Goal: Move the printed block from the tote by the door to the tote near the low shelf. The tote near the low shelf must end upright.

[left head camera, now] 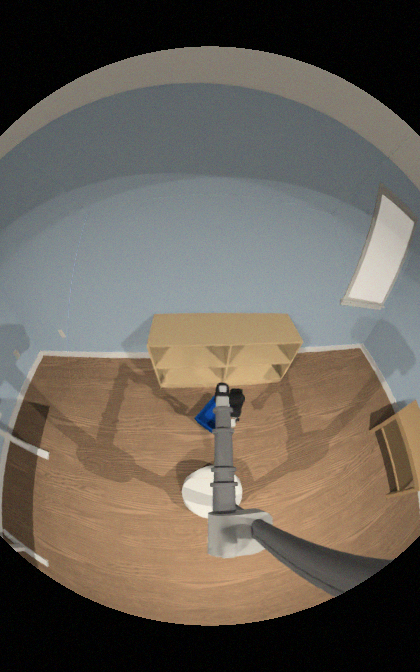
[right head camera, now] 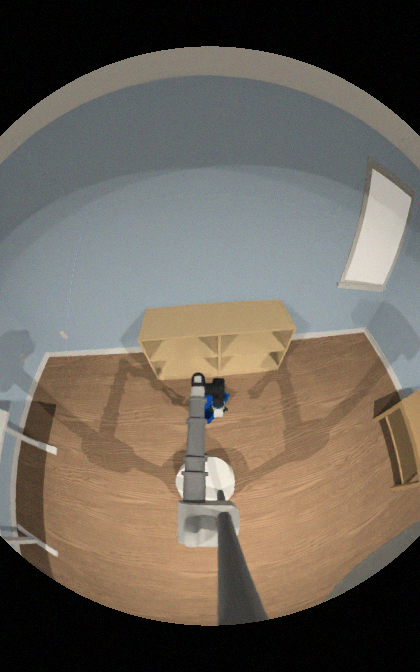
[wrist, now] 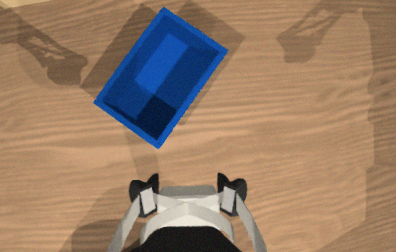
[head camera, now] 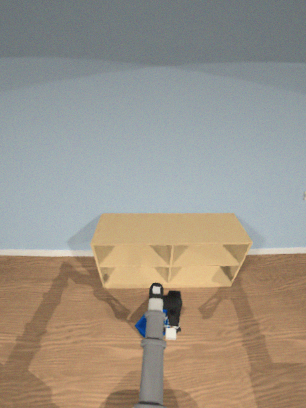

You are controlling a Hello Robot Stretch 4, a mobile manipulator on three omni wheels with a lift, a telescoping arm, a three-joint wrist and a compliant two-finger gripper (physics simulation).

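Places are measured from the robot's base along level axes (x ahead, y left, z up), in metres.
Pixels of known places: gripper, between the fingertips: (wrist: pixel 188 187) (head camera: pixel 170 330); robot's base, origin of its link: (left head camera: pixel 210 490).
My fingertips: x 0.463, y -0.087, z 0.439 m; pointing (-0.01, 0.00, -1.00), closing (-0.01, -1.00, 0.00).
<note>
Ahead of a thing's pixels: the offset from my fingertips to its middle. Level surfaces: height alone.
The blue tote {dx +0.194, dy +0.066, dz -0.407 m} (head camera: pixel 141 327) (left head camera: pixel 204 418) (right head camera: pixel 209 416) (wrist: pixel 128 123) near the low shelf stands upright on the floor, open side up. Its inside shows patches of light and shadow and no block. The arm hides part of it in the head views. My gripper (wrist: pixel 188 187) points down and is shut on the pale grey printed block {dx -0.021, dy +0.000, dz +0.016 m} (wrist: pixel 188 191), which spans the gap between the fingertips. In the wrist view the tote is ahead of the fingertips, a little left. The other tote, by the door, does not show.
The low wooden shelf {dz +0.144 m} (head camera: pixel 167 229) (left head camera: pixel 225 329) (right head camera: pixel 215 319) stands against the wall just beyond the tote. A wooden bench (left head camera: pixel 411 432) (right head camera: pixel 413 427) stands at the right. White table legs (left head camera: pixel 35 450) (right head camera: pixel 42 444) show at the left. My round white base (left head camera: pixel 197 492) (right head camera: pixel 227 481) is below the arm.
</note>
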